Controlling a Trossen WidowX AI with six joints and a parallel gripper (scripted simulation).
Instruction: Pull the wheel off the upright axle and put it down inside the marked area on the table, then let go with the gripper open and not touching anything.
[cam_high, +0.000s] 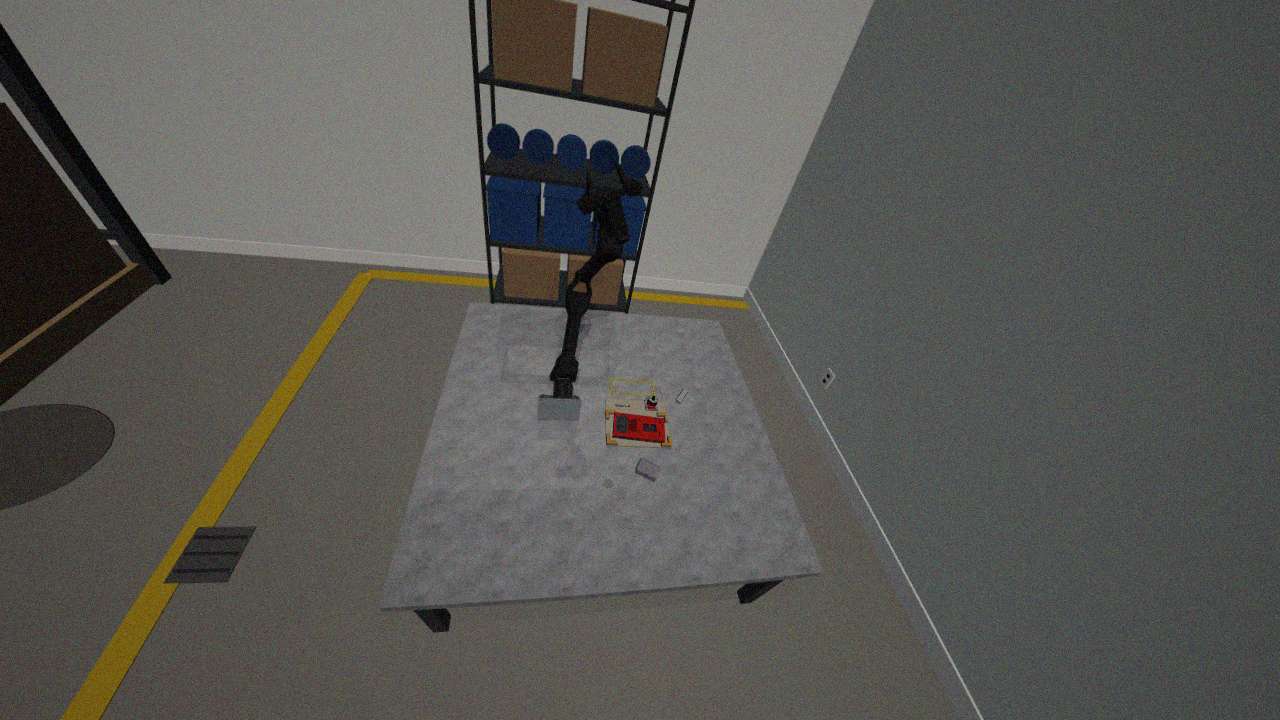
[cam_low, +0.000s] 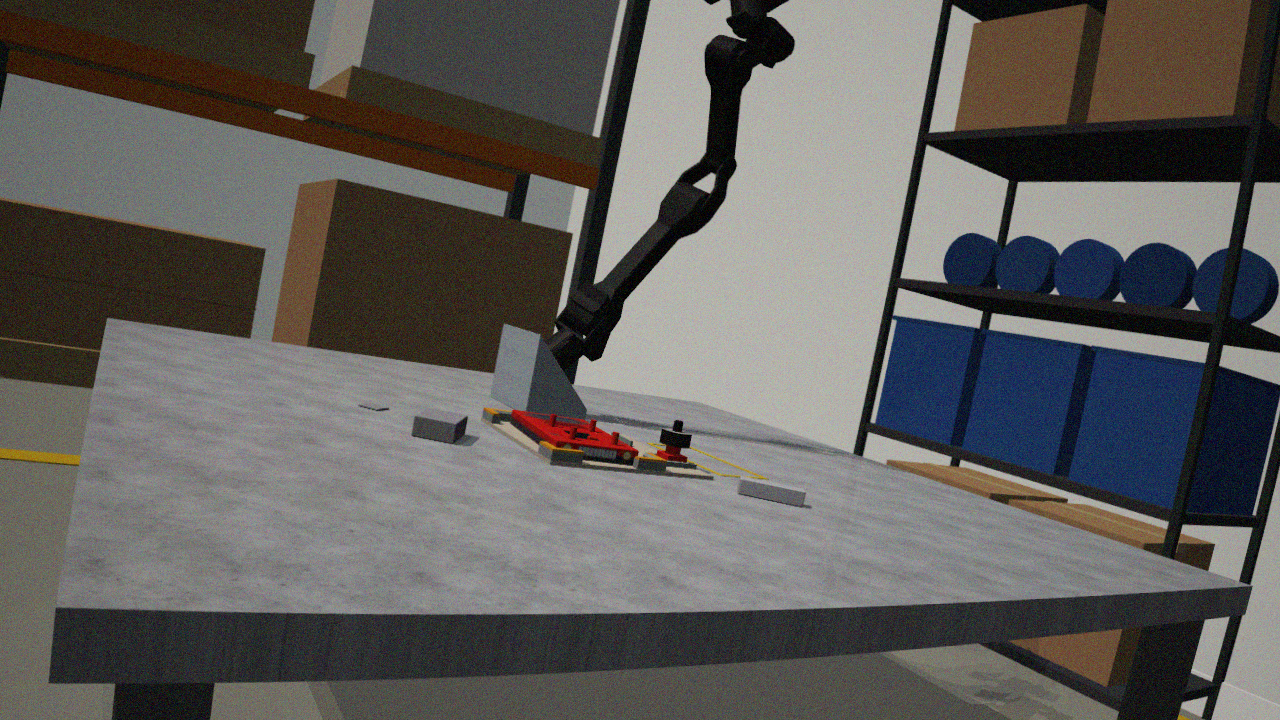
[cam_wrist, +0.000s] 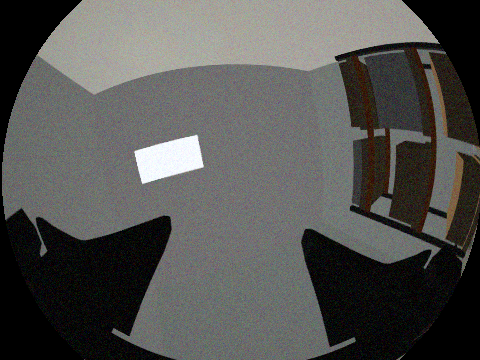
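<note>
Right now my gripper tip is 32 cm short of the black wheel, 11 cm to the left of it and 82 cm above it. Also, from my gripper tip: black upright axle: 31 cm ahead, 11 cm to the right, 82 cm below.
</note>
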